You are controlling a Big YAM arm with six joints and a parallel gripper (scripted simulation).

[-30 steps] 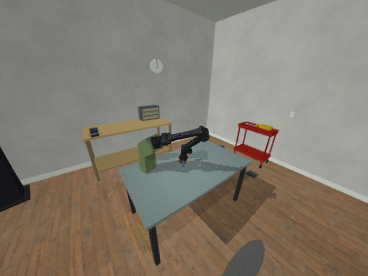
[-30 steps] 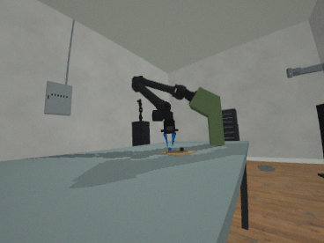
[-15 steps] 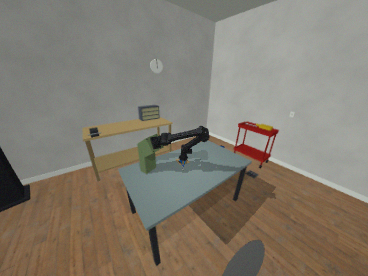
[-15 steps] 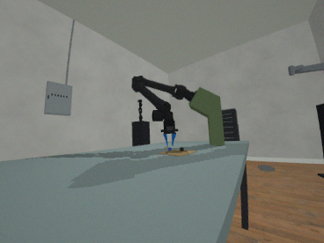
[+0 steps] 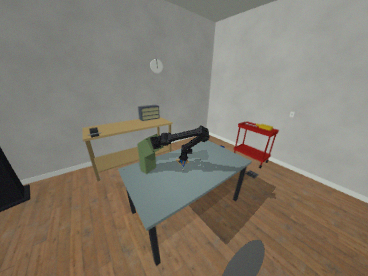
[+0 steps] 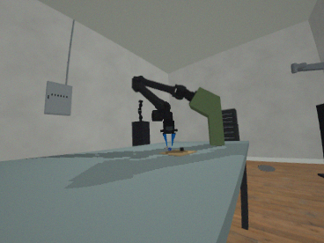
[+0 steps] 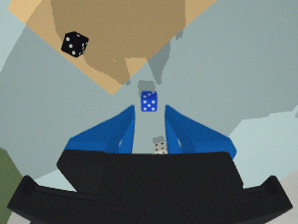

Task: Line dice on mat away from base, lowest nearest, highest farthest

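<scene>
Right now my hand is 3 cm above the blue die. Round my hand: black die 8 cm to the left, 3 cm ahead, 2 cm below; then white die 7 cm behind, 5 cm to the right, 3 cm below; then tan mat 8 cm to the left, 8 cm ahead, 3 cm below.
</scene>
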